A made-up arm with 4 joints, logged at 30 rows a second.
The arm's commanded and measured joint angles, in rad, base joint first. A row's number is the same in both.
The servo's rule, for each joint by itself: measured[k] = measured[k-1] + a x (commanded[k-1-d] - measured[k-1]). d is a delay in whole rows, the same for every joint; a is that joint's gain. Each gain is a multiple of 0.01, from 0.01 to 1. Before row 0 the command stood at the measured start. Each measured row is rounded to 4 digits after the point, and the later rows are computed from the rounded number. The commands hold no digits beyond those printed.
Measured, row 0:
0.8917 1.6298 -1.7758 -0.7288
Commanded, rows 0 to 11:
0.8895 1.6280 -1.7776 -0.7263
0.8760 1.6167 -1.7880 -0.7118
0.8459 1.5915 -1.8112 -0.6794
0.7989 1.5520 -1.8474 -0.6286
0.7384 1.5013 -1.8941 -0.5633
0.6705 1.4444 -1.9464 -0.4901
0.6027 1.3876 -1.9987 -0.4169
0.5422 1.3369 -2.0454 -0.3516
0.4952 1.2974 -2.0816 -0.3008
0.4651 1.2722 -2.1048 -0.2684
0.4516 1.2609 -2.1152 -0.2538
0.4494 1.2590 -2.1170 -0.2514
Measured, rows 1 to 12:
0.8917 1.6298 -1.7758 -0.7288
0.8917 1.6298 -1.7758 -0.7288
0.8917 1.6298 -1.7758 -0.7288
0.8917 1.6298 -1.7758 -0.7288
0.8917 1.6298 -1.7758 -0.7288
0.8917 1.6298 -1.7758 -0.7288
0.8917 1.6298 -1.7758 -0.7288
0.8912 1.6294 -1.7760 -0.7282
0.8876 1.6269 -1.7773 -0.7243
0.8776 1.6198 -1.7810 -0.7135
0.8587 1.6062 -1.7883 -0.6931
0.8298 1.5852 -1.7999 -0.6619
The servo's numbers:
d 7
a 0.24 0.20 0.11 0.24

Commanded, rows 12 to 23:
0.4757 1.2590 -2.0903 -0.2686
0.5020 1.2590 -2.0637 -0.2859
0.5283 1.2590 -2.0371 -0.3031
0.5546 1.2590 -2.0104 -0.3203
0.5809 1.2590 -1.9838 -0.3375
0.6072 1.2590 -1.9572 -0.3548
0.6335 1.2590 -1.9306 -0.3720
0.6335 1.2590 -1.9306 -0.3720
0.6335 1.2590 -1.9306 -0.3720
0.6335 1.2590 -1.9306 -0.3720
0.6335 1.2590 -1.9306 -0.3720
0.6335 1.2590 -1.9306 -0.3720
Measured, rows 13 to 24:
0.7916 1.5570 -1.8160 -0.6207
0.7463 1.5231 -1.8361 -0.5718
0.6973 1.4859 -1.8591 -0.5190
0.6488 1.4482 -1.8836 -0.4666
0.6047 1.4130 -1.9079 -0.4190
0.5680 1.3826 -1.9307 -0.3794
0.5395 1.3579 -1.9512 -0.3487
0.5242 1.3381 -1.9665 -0.3295
0.5189 1.3223 -1.9772 -0.3190
0.5212 1.3096 -1.9838 -0.3152
0.5292 1.2995 -1.9867 -0.3164
0.5416 1.2914 -1.9864 -0.3215

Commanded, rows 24 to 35:
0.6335 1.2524 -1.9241 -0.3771
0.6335 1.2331 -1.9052 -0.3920
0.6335 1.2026 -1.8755 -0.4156
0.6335 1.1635 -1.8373 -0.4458
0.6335 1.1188 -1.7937 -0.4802
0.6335 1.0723 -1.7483 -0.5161
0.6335 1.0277 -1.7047 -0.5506
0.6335 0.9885 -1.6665 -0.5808
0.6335 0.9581 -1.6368 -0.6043
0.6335 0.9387 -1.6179 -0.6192
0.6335 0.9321 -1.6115 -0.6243
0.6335 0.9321 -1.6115 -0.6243
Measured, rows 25 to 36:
0.5573 1.2849 -1.9832 -0.3295
0.5756 1.2797 -1.9774 -0.3397
0.5895 1.2756 -1.9723 -0.3475
0.6001 1.2723 -1.9677 -0.3534
0.6081 1.2696 -1.9636 -0.3579
0.6142 1.2675 -1.9600 -0.3613
0.6188 1.2658 -1.9568 -0.3639
0.6223 1.2631 -1.9532 -0.3671
0.6250 1.2571 -1.9479 -0.3731
0.6270 1.2462 -1.9399 -0.3833
0.6286 1.2297 -1.9286 -0.3983
0.6298 1.2075 -1.9138 -0.4180

